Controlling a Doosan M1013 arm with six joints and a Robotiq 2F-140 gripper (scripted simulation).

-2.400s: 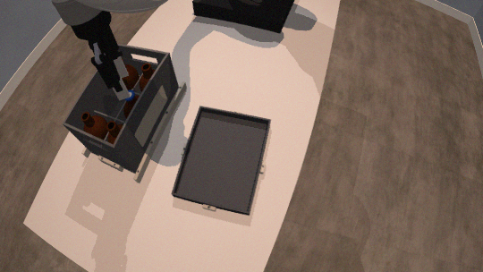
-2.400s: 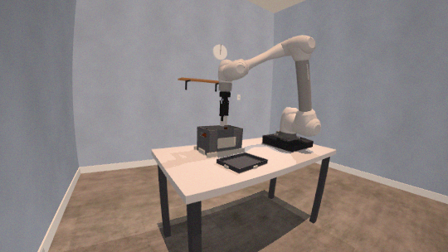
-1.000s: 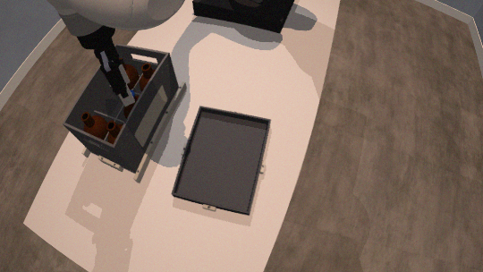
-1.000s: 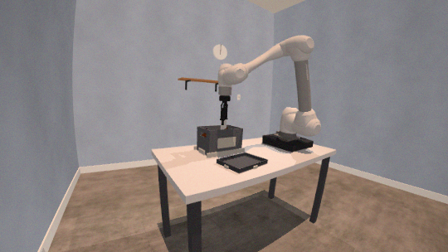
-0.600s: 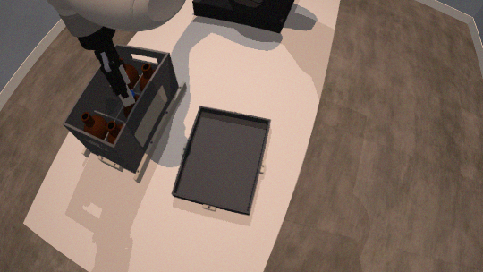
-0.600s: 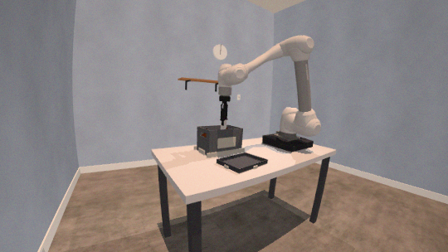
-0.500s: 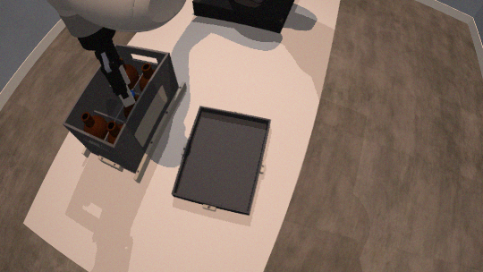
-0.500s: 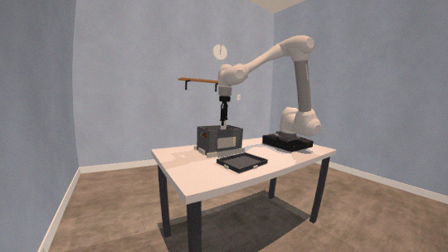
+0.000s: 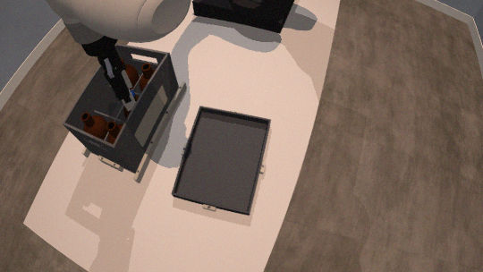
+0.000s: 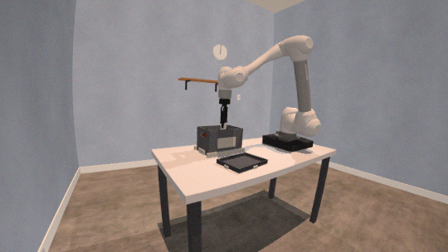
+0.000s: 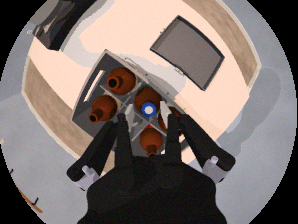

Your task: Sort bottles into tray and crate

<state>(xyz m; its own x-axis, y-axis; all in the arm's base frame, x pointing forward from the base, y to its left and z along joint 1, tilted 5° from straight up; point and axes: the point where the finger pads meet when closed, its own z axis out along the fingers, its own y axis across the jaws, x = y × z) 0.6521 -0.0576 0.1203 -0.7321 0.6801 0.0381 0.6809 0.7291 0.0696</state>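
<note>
The bottle lies 9 cm below my hand. Round my hand: dark tray (1 cm ahead, 24 cm to the left, 16 cm below); then dark grey crate (4 cm to the right, 9 cm below).
</note>
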